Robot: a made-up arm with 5 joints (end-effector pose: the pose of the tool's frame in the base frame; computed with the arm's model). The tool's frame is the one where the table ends. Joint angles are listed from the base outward.
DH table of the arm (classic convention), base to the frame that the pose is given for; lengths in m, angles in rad. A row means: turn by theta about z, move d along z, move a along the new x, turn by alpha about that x. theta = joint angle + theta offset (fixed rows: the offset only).
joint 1: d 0.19, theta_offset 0, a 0, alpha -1.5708
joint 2: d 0, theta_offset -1.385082, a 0.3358, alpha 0
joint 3: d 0, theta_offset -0.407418, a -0.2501, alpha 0
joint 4: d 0, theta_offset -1.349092, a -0.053, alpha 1.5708
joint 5: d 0.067, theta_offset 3.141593, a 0, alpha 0
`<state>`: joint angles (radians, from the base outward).
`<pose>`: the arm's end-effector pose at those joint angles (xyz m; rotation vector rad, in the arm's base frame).
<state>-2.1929 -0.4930 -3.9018 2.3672 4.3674</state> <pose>0.1828 0.2550 0.6111 1.1435 -0.1595 -0.8619</pose>
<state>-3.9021 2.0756 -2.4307 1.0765 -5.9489</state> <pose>-0.2831 0.2694 -0.3188 1.2645 2.0745 -0.1938</pose>
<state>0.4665 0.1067 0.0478 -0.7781 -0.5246</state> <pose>0.1748 0.0880 0.2386 2.6156 1.4138 0.9579</pose>
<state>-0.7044 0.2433 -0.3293 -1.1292 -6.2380</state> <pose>0.2261 -0.1921 0.2834 2.1534 -0.8471 1.5224</pose>
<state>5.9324 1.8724 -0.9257 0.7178 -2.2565</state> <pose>0.0556 -0.0203 -0.2009 -0.8644 -1.2161 0.4326</pose>
